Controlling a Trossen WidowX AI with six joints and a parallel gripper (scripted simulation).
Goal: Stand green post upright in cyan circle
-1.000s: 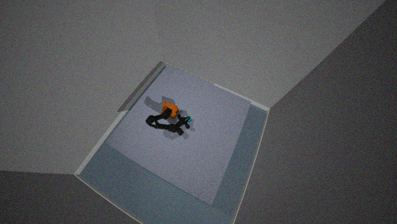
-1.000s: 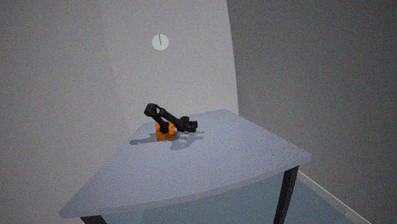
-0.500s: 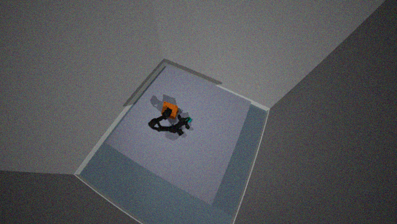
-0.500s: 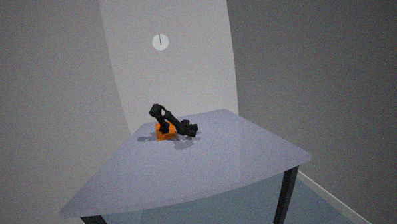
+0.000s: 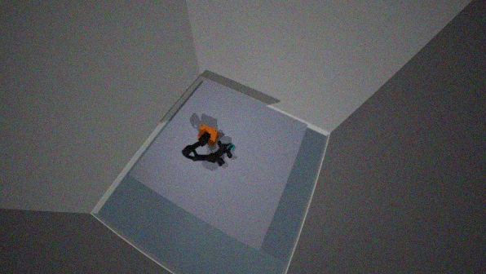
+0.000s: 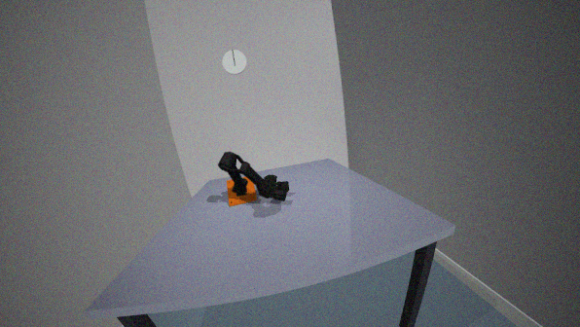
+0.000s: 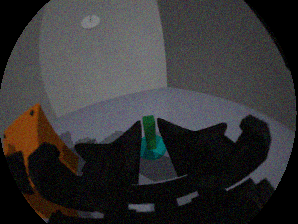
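Now: the green post 2 cm below my gripper tip. Round my gripper tip: cyan circle (6 cm below).
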